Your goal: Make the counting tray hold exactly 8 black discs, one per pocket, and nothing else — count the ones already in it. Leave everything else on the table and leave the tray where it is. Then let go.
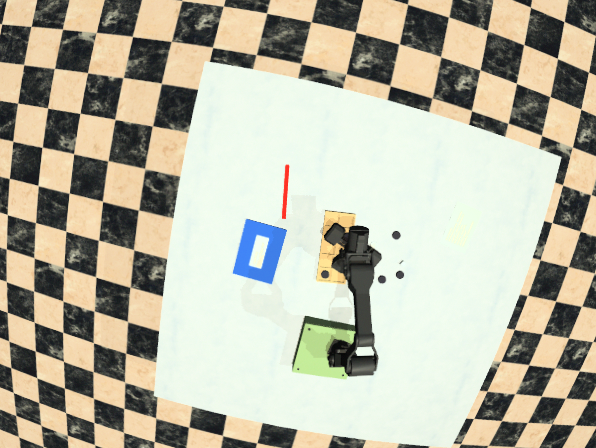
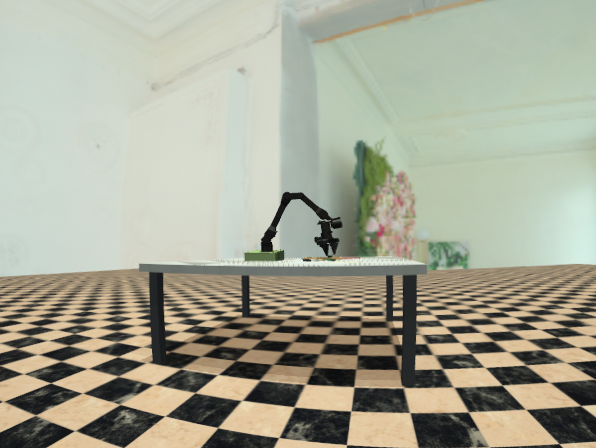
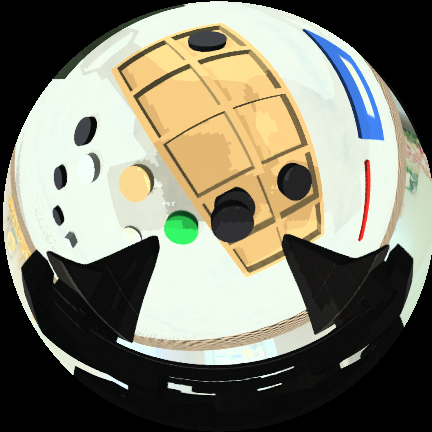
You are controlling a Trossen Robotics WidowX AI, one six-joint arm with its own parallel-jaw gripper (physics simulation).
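The tan counting tray (image 1: 332, 220) (image 3: 231, 110) has two rows of pockets. One black disc (image 1: 325, 274) (image 3: 207, 41) is in an end pocket. Another black disc (image 3: 295, 181) is in a pocket toward the other end. Beside that, an upper black disc (image 3: 232, 221) partly covers a lower black disc (image 3: 235, 199). Loose black discs lie beside the tray: one (image 3: 85, 131), a second (image 1: 382, 279) (image 3: 60, 177), a third (image 1: 400, 274) (image 3: 58, 215) and a fourth (image 1: 396, 235). My gripper (image 2: 330, 254) (image 3: 221, 241) is open and empty, low over the tray side; the arm hides part of the tray.
A green disc (image 3: 181, 227), tan disc (image 3: 135, 183), white disc (image 3: 89, 168), small pale disc (image 3: 132, 233) and small grey block (image 3: 72, 239) lie beside the tray. A blue frame (image 1: 243, 252) (image 3: 371, 129) and red stick (image 1: 285, 192) (image 3: 367, 200) lie opposite. A green base (image 1: 315, 345) carries the arm.
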